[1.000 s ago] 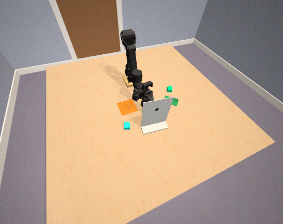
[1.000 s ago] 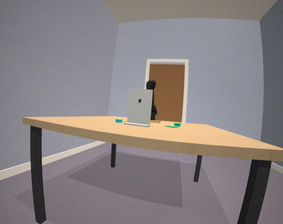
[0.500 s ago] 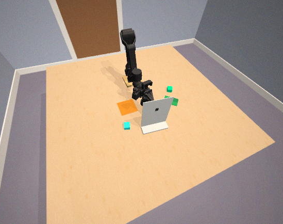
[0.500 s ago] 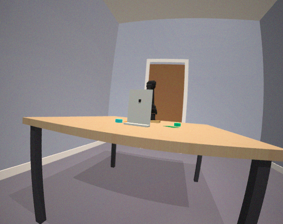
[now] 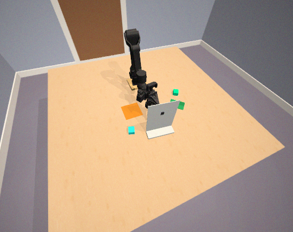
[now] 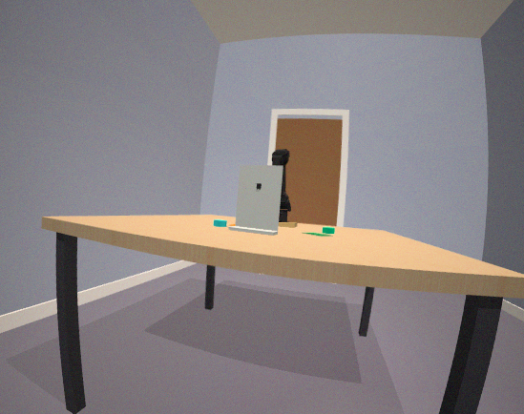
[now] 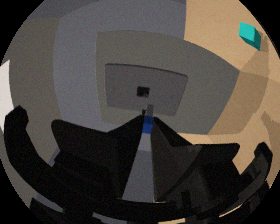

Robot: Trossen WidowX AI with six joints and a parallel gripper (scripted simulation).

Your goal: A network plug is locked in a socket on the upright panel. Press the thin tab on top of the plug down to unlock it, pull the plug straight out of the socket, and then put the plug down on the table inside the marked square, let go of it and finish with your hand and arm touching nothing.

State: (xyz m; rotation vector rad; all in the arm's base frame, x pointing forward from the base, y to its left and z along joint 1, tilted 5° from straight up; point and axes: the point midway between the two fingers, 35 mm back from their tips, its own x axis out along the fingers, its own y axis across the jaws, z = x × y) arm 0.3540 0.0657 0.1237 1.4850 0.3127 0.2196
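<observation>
My gripper tip is now 16 cm above the orange marked square, 14 cm to the left of it and 12 cm past it. From my gripper tip the other things lie so: blue plug 1 cm ahead; cyan cube 17 cm to the right, 15 cm below, 5 cm ahead; grey upright panel 7 cm ahead, 5 cm below.
</observation>
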